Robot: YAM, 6 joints.
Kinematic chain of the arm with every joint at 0, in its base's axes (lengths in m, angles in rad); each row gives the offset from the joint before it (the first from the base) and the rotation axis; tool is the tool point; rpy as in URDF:
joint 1: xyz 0 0 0.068 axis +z
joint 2: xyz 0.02 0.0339 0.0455 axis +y
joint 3: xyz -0.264 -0.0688 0 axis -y
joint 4: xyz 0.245 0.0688 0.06 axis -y
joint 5: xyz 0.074 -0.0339 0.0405 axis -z
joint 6: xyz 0.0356 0 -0.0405 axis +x
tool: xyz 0 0 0 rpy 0 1.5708 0
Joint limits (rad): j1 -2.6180..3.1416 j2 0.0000..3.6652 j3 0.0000..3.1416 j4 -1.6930..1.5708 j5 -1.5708..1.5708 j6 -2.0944..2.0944
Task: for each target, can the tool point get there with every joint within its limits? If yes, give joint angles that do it. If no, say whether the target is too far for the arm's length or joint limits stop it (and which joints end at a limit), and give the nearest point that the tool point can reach.
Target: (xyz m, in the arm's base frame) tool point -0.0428 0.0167 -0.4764
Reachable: no: joint limits stop it (at a limit: joint 2) | nearest point -0.0952 0.0371 -0.3494 | short by 0.139 m
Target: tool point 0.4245 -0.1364 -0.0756
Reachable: yes | joints -0.2803 2.7018 1.3433 0.5852 0.3937 0.8412
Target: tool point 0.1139 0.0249 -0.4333
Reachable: no: joint limits stop it (at a limit: joint 2) | nearest point 0.1357 0.0297 -0.3633 | short by 0.073 m
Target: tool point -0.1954 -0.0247 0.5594
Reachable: yes | joints 0.0161 0.3726 1.5278 0.5519 0.6495 -0.6709
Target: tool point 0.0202 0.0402 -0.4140
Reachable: no: joint limits stop it (at a limit: joint 2) | nearest point 0.0373 0.0742 -0.3402 | short by 0.083 m
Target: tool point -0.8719 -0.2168 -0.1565
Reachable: no: too far | nearest point -0.6103 -0.0207 -0.0736 | short by 0.337 m
